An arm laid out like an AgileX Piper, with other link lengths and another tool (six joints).
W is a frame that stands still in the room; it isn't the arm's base.
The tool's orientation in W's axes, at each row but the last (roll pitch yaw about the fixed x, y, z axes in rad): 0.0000 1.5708 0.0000; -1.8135 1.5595 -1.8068; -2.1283 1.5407 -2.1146; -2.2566 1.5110 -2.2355; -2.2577 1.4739 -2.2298; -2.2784 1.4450 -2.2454; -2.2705 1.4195 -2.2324; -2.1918 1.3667 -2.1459
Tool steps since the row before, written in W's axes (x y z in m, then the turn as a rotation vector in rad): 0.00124 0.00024 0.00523 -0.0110 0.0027 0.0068; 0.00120 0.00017 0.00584 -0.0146 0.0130 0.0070; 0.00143 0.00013 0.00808 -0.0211 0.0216 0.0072; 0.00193 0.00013 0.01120 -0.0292 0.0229 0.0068; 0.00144 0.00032 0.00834 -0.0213 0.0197 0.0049; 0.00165 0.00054 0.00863 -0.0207 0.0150 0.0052; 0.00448 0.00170 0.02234 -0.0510 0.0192 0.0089; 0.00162 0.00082 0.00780 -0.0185 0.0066 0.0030
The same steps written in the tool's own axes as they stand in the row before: -0.00523 0.00024 0.00124 -0.0068 0.0027 -0.0110; -0.00584 0.00010 0.00119 -0.0071 0.0130 -0.0145; -0.00810 -0.00010 0.00130 -0.0074 0.0217 -0.0209; -0.01126 -0.00043 0.00151 -0.0068 0.0232 -0.0290; -0.00841 -0.00035 0.00093 -0.0051 0.0199 -0.0211; -0.00874 -0.00035 0.00096 -0.0050 0.0152 -0.0206; -0.02270 -0.00108 0.00234 -0.0064 0.0202 -0.0510; -0.00796 -0.00057 0.00072 -0.0020 0.0070 -0.0185
